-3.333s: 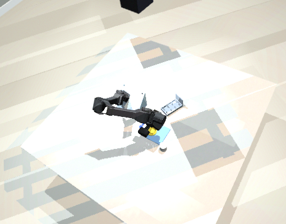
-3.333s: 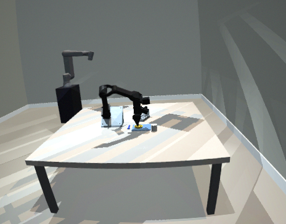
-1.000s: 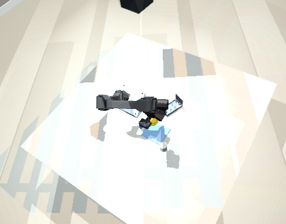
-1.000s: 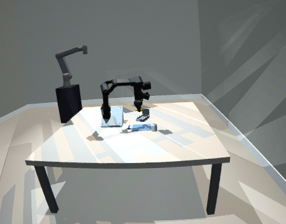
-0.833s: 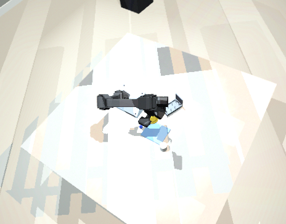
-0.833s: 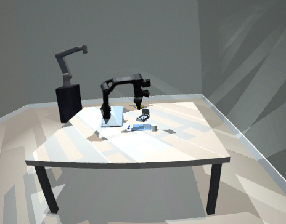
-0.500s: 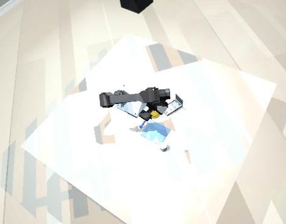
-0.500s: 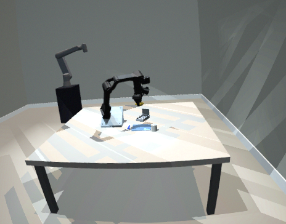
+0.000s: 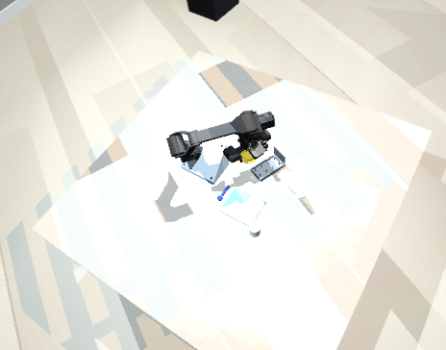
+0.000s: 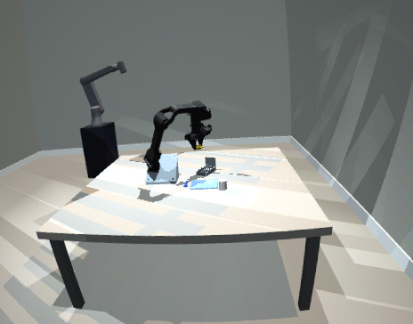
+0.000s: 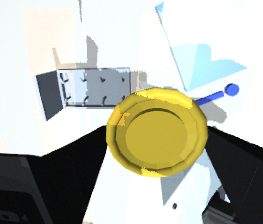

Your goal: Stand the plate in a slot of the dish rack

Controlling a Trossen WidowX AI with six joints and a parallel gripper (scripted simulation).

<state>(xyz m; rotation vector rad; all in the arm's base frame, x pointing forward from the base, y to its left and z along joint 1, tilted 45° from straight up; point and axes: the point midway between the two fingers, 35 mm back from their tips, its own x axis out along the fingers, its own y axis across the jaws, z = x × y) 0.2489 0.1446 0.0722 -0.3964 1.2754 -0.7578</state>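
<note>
Now: the dish rack 160 mm below my gripper tip, 100 mm to the left of it and 20 mm ahead of it. The rest, counted from my gripper tip: light blue mat (180 mm below, 120 mm to the right, 50 mm ahead); plate (10 mm above); blue spoon (180 mm below, 120 mm to the right, 60 mm behind).
</note>
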